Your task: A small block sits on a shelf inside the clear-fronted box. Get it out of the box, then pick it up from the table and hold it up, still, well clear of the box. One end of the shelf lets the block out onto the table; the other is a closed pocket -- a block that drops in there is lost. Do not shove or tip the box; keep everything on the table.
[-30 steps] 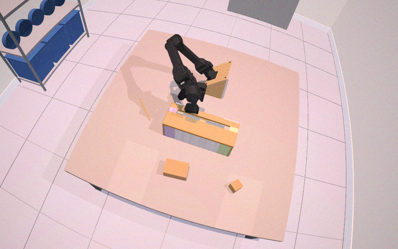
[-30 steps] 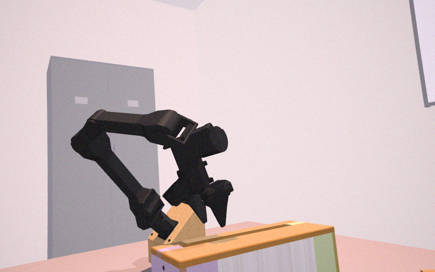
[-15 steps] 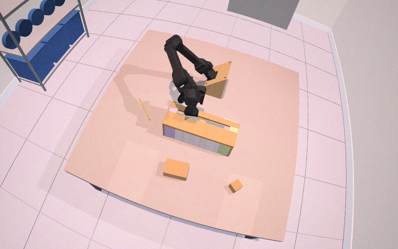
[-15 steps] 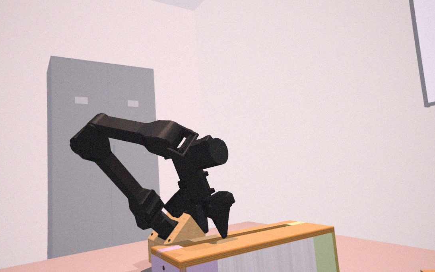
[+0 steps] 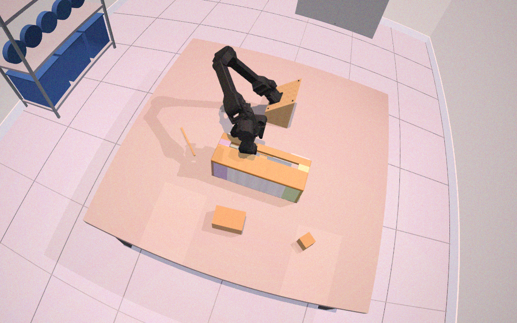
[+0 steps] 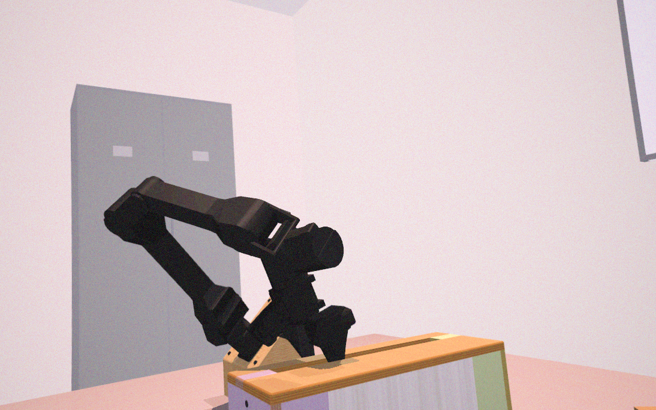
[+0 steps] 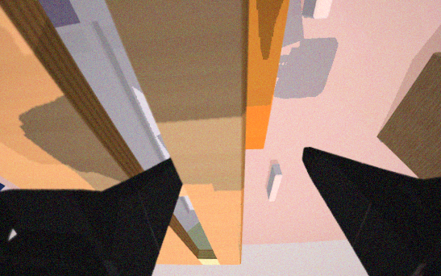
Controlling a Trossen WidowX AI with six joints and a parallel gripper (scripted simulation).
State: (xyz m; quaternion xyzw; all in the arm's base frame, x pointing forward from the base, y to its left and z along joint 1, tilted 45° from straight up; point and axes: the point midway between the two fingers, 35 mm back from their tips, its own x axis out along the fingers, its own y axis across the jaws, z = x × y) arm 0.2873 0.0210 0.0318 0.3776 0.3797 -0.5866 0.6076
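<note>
Now: the box 40 mm to the left of my gripper tip, 40 mm below it and 40 mm ahead of it. From my gripper tip the other things lie so: orange cube: 310 mm to the left, 310 mm ahead, 80 mm below; thin stick: 320 mm to the right, 100 mm below, 30 mm ahead; flat orange slab: 320 mm ahead, 70 mm below, 10 mm to the right.
</note>
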